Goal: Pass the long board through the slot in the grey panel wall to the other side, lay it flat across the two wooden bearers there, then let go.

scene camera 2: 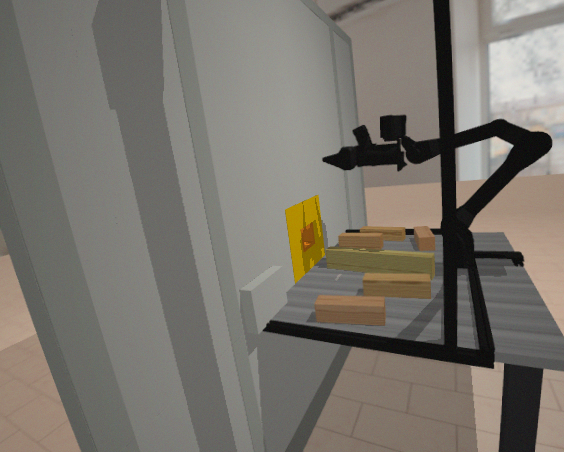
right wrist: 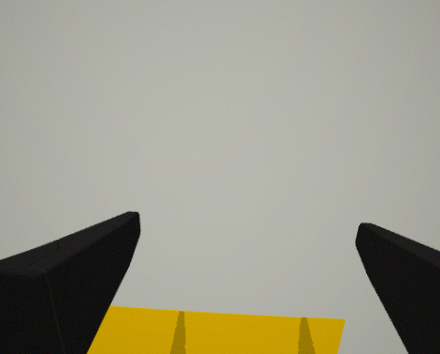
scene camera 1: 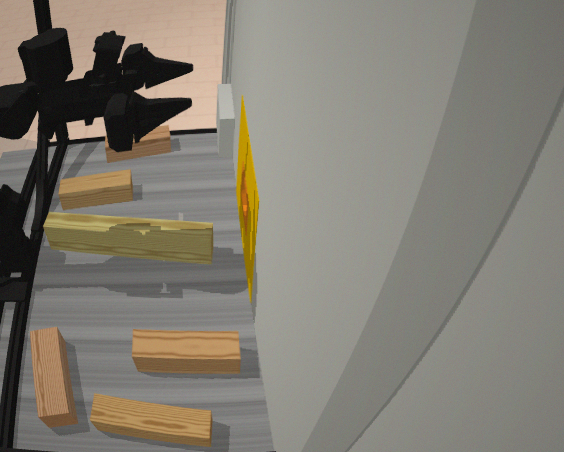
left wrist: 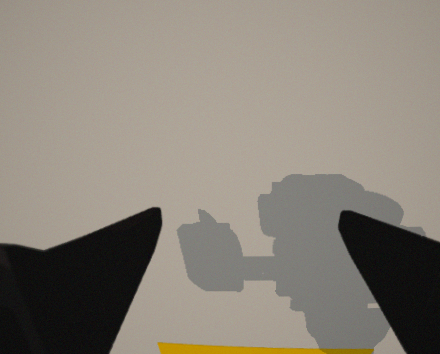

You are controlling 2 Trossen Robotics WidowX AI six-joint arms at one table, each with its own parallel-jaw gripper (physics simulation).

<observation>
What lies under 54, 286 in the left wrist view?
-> My left gripper.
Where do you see a grey panel wall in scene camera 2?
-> At 162, 162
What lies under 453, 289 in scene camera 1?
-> A grey panel wall.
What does my right gripper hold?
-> Nothing.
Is my left gripper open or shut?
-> Open.
</observation>
